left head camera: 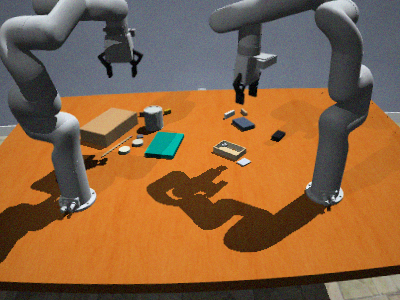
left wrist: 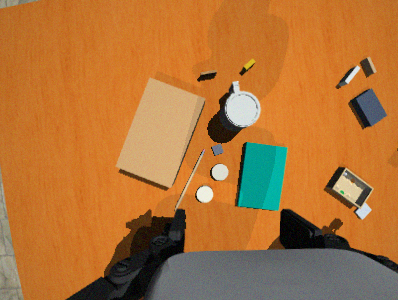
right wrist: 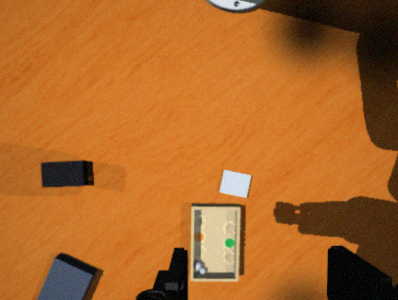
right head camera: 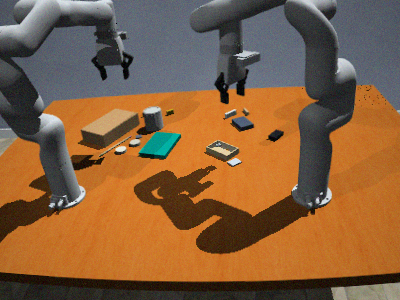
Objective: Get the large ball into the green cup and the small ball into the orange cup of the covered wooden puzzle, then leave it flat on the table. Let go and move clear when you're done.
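Frame: origin at the left arm's base, x down, y left, z ahead, level; metres.
Where they show: left gripper, fingertip midpoint: (left head camera: 122, 76) (left wrist: 232, 225) (right head camera: 115, 78); right gripper, fingertip midpoint: (left head camera: 246, 99) (right wrist: 257, 273) (right head camera: 232, 99); left arm's base, origin of the base link: (left head camera: 77, 199) (right head camera: 68, 197); right arm's base, origin of the base link: (left head camera: 324, 193) (right head camera: 311, 195).
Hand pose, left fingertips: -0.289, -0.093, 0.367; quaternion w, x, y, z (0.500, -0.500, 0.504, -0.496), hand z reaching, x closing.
Note:
Things, the pixels of their top centre, and the offset from my left fingertips, as dx, dy, dz. "pt": a spot on its surface instead.
- covered wooden puzzle, middle of its top: (right wrist: 215, 244) (right head camera: 222, 147) (left head camera: 229, 147) (left wrist: 353, 188) +0.267, -0.398, -0.042
- orange cup, surface spot: (right wrist: 199, 237) pt +0.270, -0.418, -0.029
- green cup, surface spot: (right wrist: 229, 243) pt +0.270, -0.388, -0.059
- pale square, surface spot: (right wrist: 235, 183) (left head camera: 244, 161) pt +0.284, -0.452, -0.113
- navy block, middle of its top: (right wrist: 61, 293) (left wrist: 371, 107) (right head camera: 242, 121) (left head camera: 243, 121) +0.271, -0.455, +0.184
- black block, middle of its top: (right wrist: 62, 174) (right head camera: 276, 133) (left head camera: 278, 134) +0.274, -0.598, +0.087
- teal book, middle of its top: (left wrist: 263, 176) (left head camera: 165, 142) (right head camera: 160, 142) +0.274, -0.143, -0.008
- mug, middle of its top: (left wrist: 242, 101) (left head camera: 153, 107) (right head camera: 152, 108) +0.203, -0.065, +0.169
- cardboard box, middle of its top: (left wrist: 160, 132) (left head camera: 108, 120) (right head camera: 109, 121) +0.232, +0.120, +0.104
The covered wooden puzzle (left head camera: 222, 153) (right head camera: 216, 153) (left wrist: 352, 187) (right wrist: 215, 257), a shallow tan tray, lies flat on the table. In the right wrist view the orange cup (right wrist: 199, 237) is near its left wall and the green cup (right wrist: 229, 243) near its right wall. The two greyish balls (right wrist: 200, 268) lie close together in the lower left corner, outside both coloured cups; which is larger is hard to tell. My right gripper (left head camera: 246, 98) (right head camera: 232, 97) (right wrist: 257, 273) is open and empty, high above the table. My left gripper (left head camera: 122, 75) (right head camera: 115, 77) (left wrist: 232, 225) is open and empty, high up.
A pale square (left head camera: 243, 162) (right wrist: 235, 183) lies beside the puzzle. A navy block (left head camera: 243, 124) and black block (left head camera: 278, 135) lie behind and right. A teal book (left head camera: 165, 145), mug (left head camera: 153, 119), cardboard box (left head camera: 109, 127), two white discs and a thin stick are left.

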